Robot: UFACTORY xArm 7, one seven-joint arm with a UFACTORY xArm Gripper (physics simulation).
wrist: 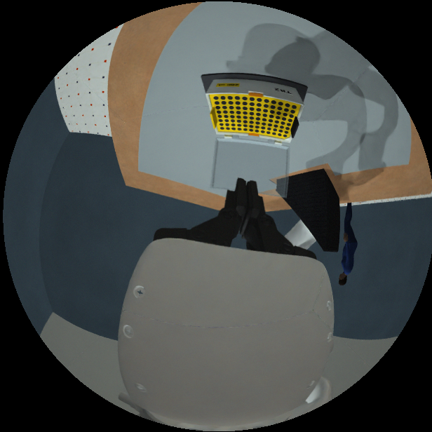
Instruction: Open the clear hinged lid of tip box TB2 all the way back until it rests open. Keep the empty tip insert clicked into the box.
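Tip box TB2 [255, 109] stands in the upper middle of the wrist view, with its labelled white wall facing the top of the view. The yellow insert [252, 114] with rows of empty holes sits inside the box. The clear lid [250, 162] is swung open on its hinges on the box's near side and extends away from the box toward the gripper. My gripper [242, 192] is shut and empty. Its fingertips appear over the lower edge of the lid; whether they touch it cannot be told.
A black wedge-shaped block [315, 207] is beside the lid's lower right corner. A grey surface [170, 130] with a brown border [122, 100] lies around the box. A white dotted panel [85, 90] is at the upper left. Arm shadows fall right of the box. A blue-clad figure [349, 255] shows at the right.
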